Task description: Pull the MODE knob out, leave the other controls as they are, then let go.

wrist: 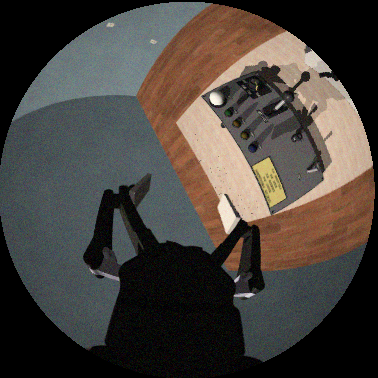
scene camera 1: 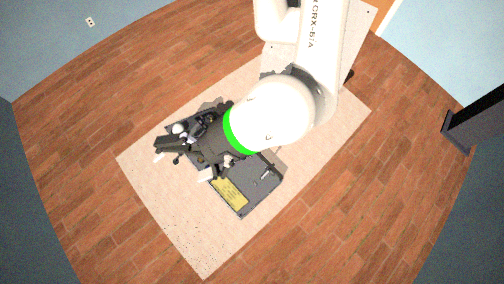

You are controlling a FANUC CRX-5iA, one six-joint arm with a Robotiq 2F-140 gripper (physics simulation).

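Places are measured from the arm's base along level axes (x back, y right, z up), in centimetres.
Pixels of known places: gripper, fingertip midpoint: (wrist: 185, 191) (scene camera 1: 178, 167).
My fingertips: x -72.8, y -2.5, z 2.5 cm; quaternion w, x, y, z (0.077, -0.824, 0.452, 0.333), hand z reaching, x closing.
Behind a point stands the place of what it marks.
A dark grey control panel (scene camera 1: 250, 172) {x -52.8, y -12.2, z -30.3 cm} (wrist: 295, 172) {x -55.8, y -15.1, z -28.9 cm} lies on the pale mat. In the wrist view a small dark round knob (wrist: 297, 136) {x -49.0, y -5.3, z -26.8 cm} stands toward the panel's far long edge, and a black rotary selector with a yellow pointer (wrist: 256, 86) {x -48.4, y 16.6, z -28.7 cm} is near one end. No MODE lettering can be read, so I cannot tell which knob is MODE. My gripper (scene camera 1: 182, 166) {x -72.8, y -2.5, z 2.5 cm} (wrist: 185, 191) {x -72.8, y -2.5, z 2.5 cm} is open and empty. In the scene view it hangs over the panel's button side, its fingers reaching past that edge. The arm and gripper hide part of the panel there.
A white dome (scene camera 1: 178, 129) {x -62.9, y 19.3, z -19.8 cm} (wrist: 216, 98) {x -62.5, y 18.9, z -20.0 cm}, green button (wrist: 228, 112) {x -63.3, y 13.4, z -22.5 cm}, blue button (wrist: 253, 148) {x -64.2, y -0.9, z -22.5 cm}, ball-topped lever (wrist: 280, 106) {x -46.9, y 6.0, z -28.5 cm}, toggle (scene camera 1: 265, 174) {x -49.4, y -17.5, z -28.9 cm} (wrist: 314, 169) {x -48.5, y -17.4, z -28.2 cm} and yellow label (scene camera 1: 229, 193) {x -65.7, y -13.2, z -24.0 cm} (wrist: 269, 182) {x -65.5, y -12.7, z -24.1 cm} are on the panel. A dark post stands at the scene view's right.
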